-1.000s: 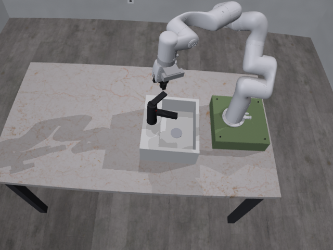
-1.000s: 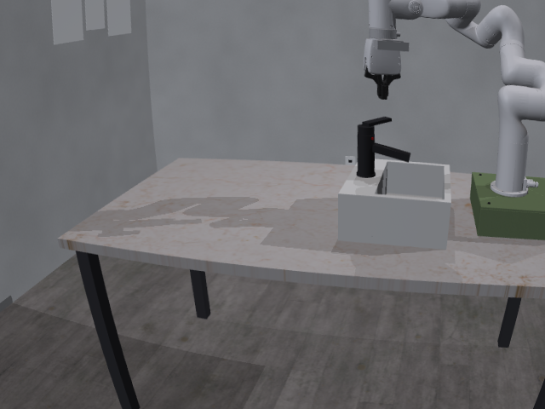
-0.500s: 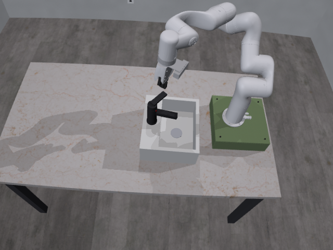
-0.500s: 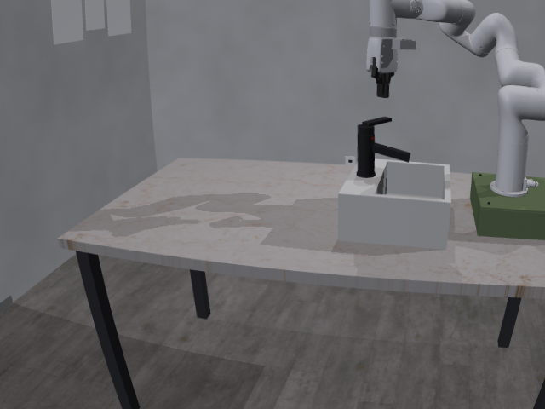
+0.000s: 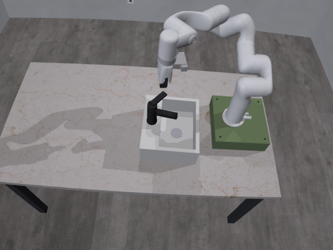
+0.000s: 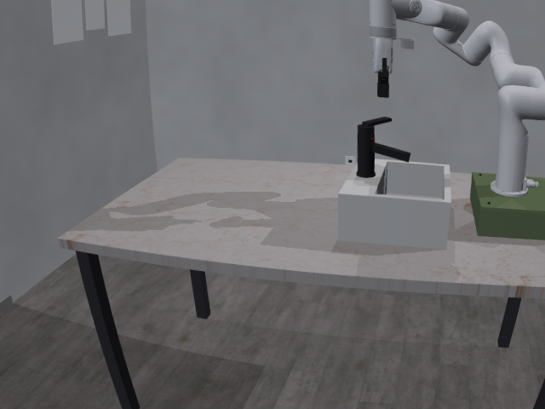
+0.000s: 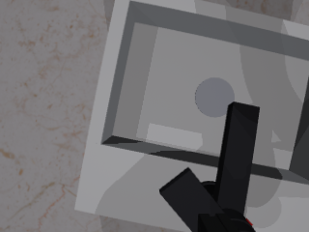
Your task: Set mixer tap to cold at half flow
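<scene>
Right now the lever is 2 cm ahead of my hand, 2 cm to the left of it and 9 cm below it. Round my hand: white sink (7 cm behind, 5 cm to the left, 32 cm below).
</scene>
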